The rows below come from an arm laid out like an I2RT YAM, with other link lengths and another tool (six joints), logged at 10 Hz.
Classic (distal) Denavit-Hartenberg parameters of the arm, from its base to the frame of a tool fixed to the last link. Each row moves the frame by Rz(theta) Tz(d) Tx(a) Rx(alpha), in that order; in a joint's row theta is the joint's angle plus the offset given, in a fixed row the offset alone. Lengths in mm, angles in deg.
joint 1: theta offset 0; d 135.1; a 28; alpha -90
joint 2: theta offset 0; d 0; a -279.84; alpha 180
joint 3: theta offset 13.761; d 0; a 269.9; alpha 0
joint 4: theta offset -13.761; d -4.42; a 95.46; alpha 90
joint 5: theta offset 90; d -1.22; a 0; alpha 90
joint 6: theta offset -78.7; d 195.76; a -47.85; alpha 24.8
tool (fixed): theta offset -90; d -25.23; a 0; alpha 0
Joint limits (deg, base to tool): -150..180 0..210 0..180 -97..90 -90..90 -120..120
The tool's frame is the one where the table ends.
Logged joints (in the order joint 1, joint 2, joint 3, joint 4, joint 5, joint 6), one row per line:
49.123 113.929 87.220 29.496 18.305 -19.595
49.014 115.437 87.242 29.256 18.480 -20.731
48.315 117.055 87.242 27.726 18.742 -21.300
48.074 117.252 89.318 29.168 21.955 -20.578
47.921 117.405 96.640 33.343 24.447 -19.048
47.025 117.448 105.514 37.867 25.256 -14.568
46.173 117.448 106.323 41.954 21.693 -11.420
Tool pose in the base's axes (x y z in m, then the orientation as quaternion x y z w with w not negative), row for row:
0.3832 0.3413 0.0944 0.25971 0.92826 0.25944 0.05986
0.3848 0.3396 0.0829 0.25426 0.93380 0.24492 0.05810
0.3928 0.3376 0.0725 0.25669 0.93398 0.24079 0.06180
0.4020 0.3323 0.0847 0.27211 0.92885 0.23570 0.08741
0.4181 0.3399 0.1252 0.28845 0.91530 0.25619 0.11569
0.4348 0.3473 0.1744 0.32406 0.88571 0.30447 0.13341
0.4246 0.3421 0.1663 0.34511 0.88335 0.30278 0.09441
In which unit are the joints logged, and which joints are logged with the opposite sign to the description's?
The joints are logged in degrees. Opposite sign: joint 4.
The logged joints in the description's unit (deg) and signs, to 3 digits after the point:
49.123 113.929 87.220 -29.496 18.305 -19.595
49.014 115.437 87.242 -29.256 18.480 -20.731
48.315 117.055 87.242 -27.726 18.742 -21.300
48.074 117.252 89.318 -29.168 21.955 -20.578
47.921 117.405 96.640 -33.343 24.447 -19.048
47.025 117.448 105.514 -37.867 25.256 -14.568
46.173 117.448 106.323 -41.954 21.693 -11.420

